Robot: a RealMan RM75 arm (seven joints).
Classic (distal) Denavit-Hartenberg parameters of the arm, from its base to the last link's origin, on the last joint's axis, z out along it. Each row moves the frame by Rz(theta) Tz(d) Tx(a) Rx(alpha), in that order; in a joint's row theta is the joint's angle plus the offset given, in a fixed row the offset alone. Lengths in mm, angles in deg.
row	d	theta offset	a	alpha
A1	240.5	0	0	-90
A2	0	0	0	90
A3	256	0	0	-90
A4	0	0	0	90
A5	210	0	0	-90
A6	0	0	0	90
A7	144	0	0	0
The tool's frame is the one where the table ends.
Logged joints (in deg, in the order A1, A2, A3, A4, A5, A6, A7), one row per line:
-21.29, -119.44, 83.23, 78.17, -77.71, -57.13, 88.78
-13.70, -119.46, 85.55, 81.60, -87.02, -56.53, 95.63
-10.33, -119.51, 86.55, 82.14, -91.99, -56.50, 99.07
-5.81, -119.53, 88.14, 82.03, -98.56, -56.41, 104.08
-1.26, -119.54, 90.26, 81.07, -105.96, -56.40, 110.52
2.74, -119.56, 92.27, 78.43, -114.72, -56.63, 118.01
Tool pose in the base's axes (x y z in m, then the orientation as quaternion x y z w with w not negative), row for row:
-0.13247, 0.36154, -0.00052, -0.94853, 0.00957, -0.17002, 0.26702
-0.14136, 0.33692, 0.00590, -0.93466, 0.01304, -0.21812, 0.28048
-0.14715, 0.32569, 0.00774, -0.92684, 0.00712, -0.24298, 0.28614
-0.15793, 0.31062, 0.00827, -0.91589, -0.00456, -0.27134, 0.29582
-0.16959, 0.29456, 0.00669, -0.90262, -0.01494, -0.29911, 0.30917
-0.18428, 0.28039, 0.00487, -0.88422, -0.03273, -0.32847, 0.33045
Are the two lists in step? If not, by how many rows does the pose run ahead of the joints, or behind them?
They are in step.
